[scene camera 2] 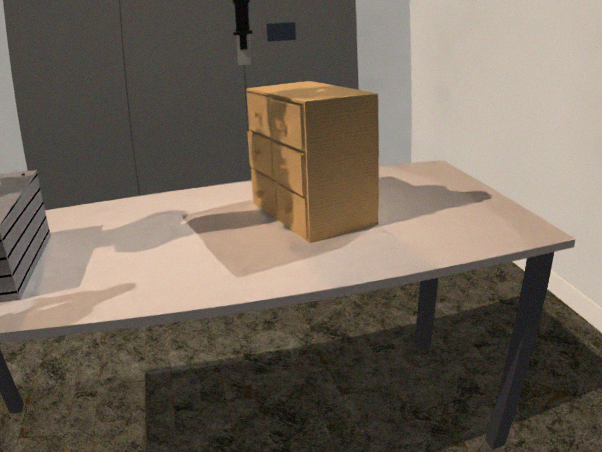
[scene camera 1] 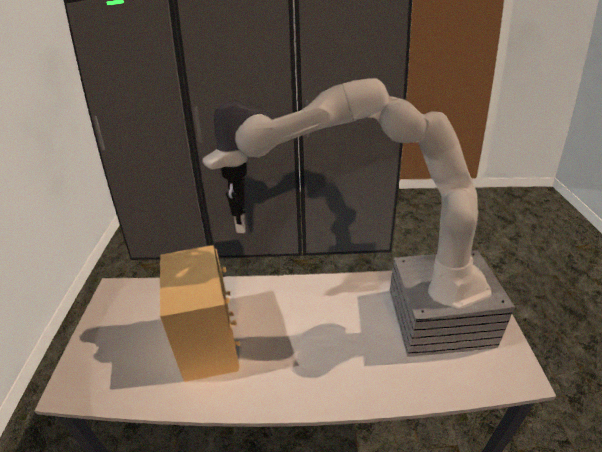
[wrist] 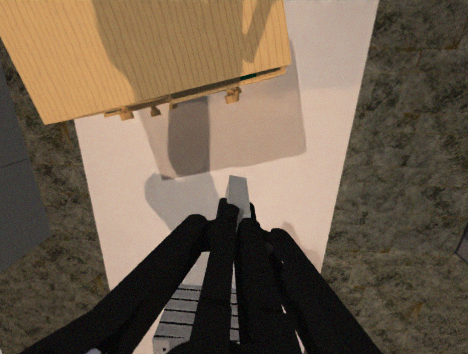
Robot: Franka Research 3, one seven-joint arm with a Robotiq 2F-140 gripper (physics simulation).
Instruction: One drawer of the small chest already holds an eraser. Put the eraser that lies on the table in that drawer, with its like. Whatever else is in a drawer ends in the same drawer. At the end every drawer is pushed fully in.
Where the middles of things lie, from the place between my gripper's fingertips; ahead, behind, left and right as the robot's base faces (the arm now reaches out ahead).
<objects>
Now: hand 18 cm short of the small wooden chest (scene camera 2: 341,126), 10 cm to the right of it and 24 cm above it.
</objects>
